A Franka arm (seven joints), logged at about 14 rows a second.
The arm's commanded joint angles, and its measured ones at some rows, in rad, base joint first. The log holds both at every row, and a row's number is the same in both.
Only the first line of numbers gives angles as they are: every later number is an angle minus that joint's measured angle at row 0.
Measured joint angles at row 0:
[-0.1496 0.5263 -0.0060 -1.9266 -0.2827 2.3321 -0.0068]
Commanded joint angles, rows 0 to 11:
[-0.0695 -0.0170 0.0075 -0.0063 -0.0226 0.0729 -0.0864]
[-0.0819 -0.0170 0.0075 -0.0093 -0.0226 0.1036 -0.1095]
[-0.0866 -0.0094 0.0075 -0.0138 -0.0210 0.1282 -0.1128]
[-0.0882 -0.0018 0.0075 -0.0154 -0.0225 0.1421 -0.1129]
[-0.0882 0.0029 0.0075 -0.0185 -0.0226 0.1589 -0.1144]
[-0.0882 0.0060 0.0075 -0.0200 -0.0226 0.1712 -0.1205]
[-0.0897 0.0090 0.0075 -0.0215 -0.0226 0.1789 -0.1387]
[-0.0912 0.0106 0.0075 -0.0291 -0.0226 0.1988 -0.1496]
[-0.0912 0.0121 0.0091 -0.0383 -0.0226 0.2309 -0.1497]
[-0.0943 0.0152 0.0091 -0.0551 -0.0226 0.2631 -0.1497]
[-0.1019 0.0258 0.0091 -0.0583 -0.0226 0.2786 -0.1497]
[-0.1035 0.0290 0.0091 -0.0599 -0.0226 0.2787 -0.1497]
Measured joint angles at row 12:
[-0.0873 0.0245 0.0028 -0.0396 -0.0002 0.2500 -0.1458]
